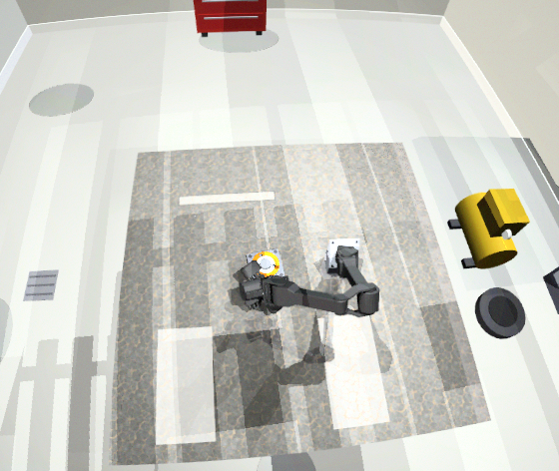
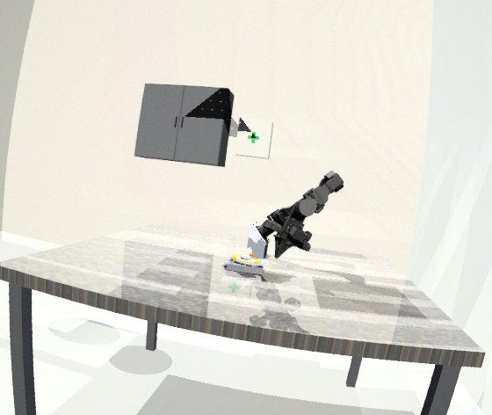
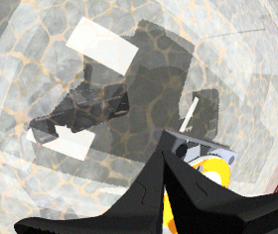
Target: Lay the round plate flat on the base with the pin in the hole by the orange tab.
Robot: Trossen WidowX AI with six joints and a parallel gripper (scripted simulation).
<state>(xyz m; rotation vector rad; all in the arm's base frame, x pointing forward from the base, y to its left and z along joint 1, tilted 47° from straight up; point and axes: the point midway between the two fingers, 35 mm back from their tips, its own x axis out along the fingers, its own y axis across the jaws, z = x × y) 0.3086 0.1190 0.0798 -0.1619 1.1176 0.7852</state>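
Now: gripper tip 3 cm past the square grey base, 11 cm to the left of it and 4 cm above it.
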